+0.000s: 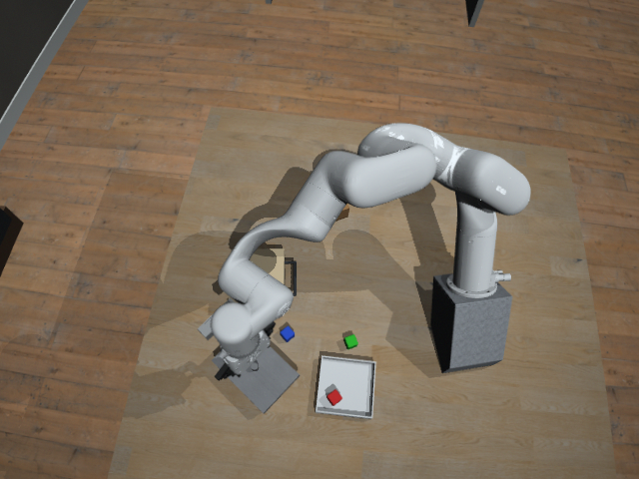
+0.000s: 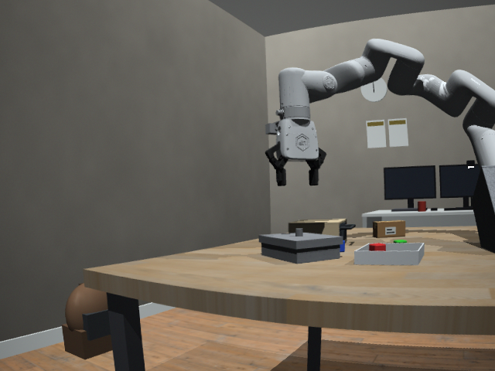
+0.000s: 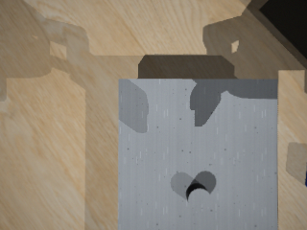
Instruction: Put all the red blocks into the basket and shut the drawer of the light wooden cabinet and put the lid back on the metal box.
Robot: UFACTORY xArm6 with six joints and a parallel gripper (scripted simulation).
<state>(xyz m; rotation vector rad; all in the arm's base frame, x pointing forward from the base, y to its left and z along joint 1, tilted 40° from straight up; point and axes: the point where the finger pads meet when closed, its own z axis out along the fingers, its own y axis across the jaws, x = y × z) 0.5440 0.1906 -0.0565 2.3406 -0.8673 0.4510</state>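
My gripper is now 200 mm past the brown cardboard box, 480 mm to the left of it and 150 mm above it. The rest, counted from my hand: light wooden cabinet (240 mm to the right, 150 mm below); grey lid (140 mm below); grey metal box (160 mm below).
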